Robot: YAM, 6 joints.
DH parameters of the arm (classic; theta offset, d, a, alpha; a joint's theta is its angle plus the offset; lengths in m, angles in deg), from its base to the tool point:
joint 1: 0 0.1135 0.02 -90
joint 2: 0 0 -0.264 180
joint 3: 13.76 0 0.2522 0
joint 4: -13.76 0 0.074 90
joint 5: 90 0 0 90
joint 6: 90 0.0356 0 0
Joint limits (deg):
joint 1: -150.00..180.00
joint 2: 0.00..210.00
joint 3: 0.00..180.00
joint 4: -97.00..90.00
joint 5: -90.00..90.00
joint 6: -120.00..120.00
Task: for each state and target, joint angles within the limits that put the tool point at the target. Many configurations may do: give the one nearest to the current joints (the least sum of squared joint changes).
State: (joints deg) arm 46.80 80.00 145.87 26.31 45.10 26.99
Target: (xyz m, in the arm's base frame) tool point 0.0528 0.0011 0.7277
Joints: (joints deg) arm 27.42 87.91 155.75 22.08 40.96 26.99
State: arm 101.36 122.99 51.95 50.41 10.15 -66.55
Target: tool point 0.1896 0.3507 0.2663
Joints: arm 62.83 101.83 57.88 55.24 13.83 -66.55
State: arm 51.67 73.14 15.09 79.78 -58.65 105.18
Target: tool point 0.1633 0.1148 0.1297
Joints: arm 26.69 87.49 6.04 72.77 -55.12 105.18
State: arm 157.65 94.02 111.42 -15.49 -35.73 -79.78
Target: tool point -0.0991 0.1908 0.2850
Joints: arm 112.75 64.60 55.75 -48.74 -29.62 -79.78
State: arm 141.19 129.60 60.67 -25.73 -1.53 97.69
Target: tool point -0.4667 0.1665 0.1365
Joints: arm 160.17 130.00 93.40 -11.35 -2.73 97.69
